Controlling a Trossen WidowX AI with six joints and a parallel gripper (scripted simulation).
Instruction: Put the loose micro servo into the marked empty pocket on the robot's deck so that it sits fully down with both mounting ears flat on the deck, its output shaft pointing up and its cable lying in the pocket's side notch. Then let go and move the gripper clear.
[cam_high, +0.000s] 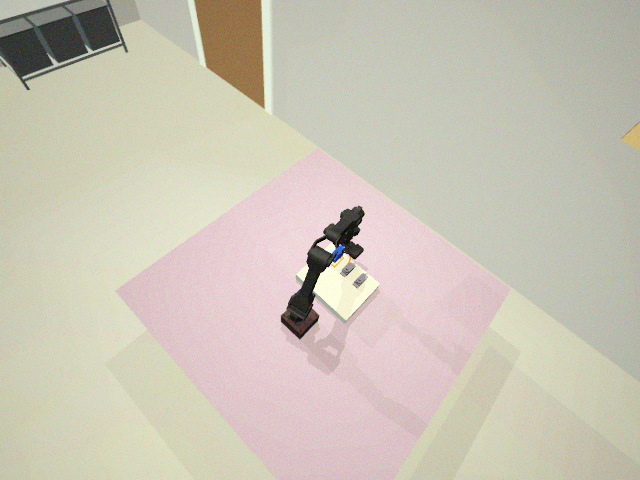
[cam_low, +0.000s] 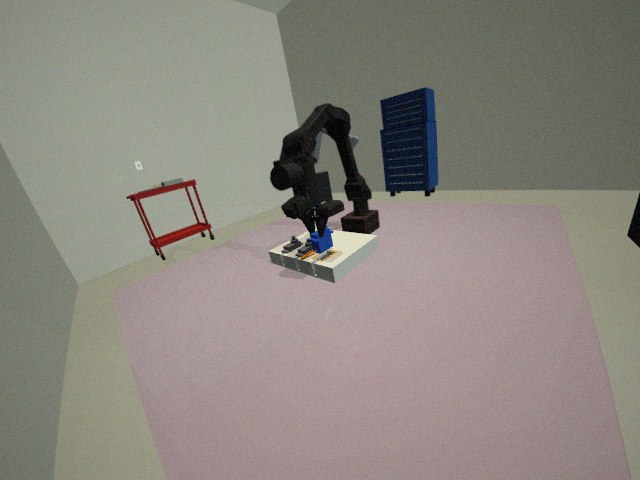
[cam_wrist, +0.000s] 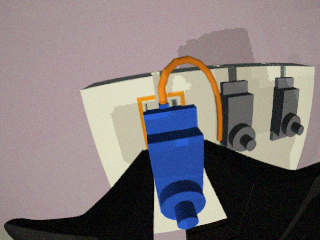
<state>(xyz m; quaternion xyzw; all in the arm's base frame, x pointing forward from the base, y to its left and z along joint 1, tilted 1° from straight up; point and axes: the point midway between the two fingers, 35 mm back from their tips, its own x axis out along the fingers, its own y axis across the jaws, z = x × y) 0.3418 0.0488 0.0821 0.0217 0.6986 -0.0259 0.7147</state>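
Now: the white deck 130 mm behind my gripper tip, 70 mm to the right of it and 90 mm below it.
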